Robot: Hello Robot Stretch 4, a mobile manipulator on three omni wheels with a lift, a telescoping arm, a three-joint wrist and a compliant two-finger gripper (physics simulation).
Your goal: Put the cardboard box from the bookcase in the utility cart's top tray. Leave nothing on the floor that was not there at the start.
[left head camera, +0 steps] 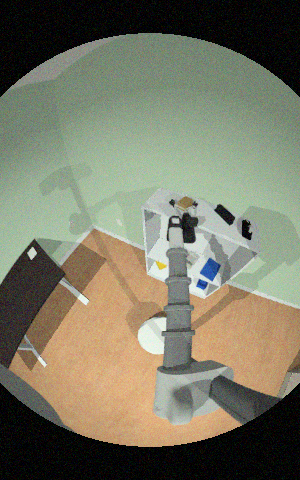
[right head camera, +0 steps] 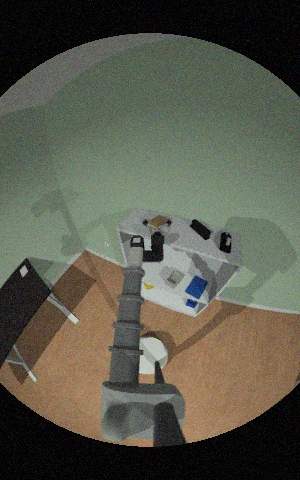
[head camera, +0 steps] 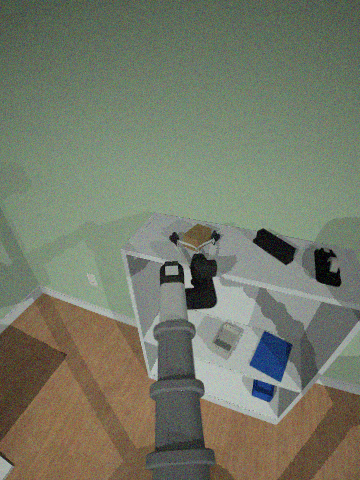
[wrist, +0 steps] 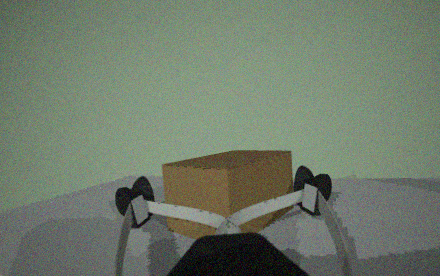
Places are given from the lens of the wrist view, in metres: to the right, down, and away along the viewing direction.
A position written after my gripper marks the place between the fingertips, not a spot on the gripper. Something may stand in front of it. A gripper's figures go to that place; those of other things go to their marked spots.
my gripper (wrist: pixel 223 188): 0.00, 0.05, 0.24
brown cardboard box (wrist: pixel 225 183): 0.00, 0.03, 0.15
white bookcase (wrist: pixel 381 219): 0.12, 0.06, 0.18
The marked spots on the white bookcase and the brown cardboard box are 0.12 m apart.
